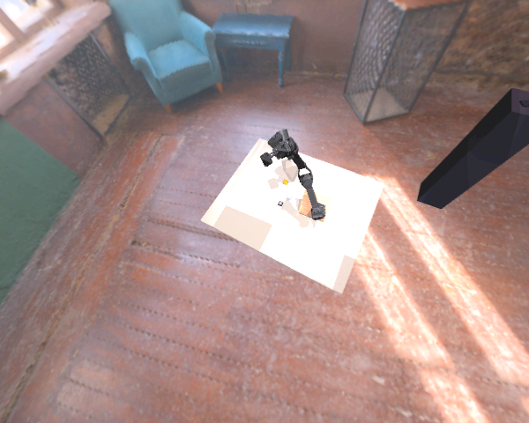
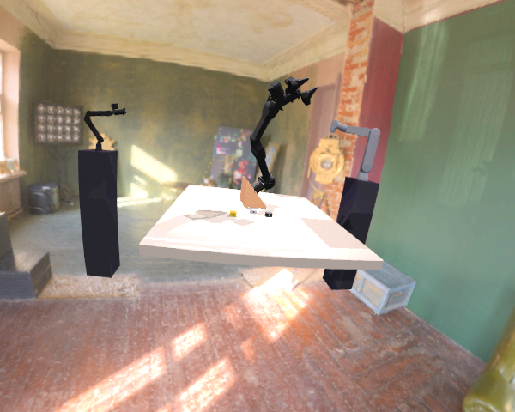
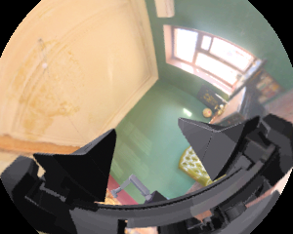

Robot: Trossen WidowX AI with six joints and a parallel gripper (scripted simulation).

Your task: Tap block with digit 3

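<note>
Right now my gripper tip is 60 mm short of the yellow block, 330 mm to the left of it and 700 mm above it. Round my gripper tip: white block: 20 mm behind, 210 mm to the right, 700 mm below; then black block: 20 mm ahead, 140 mm to the right, 700 mm below.
</note>
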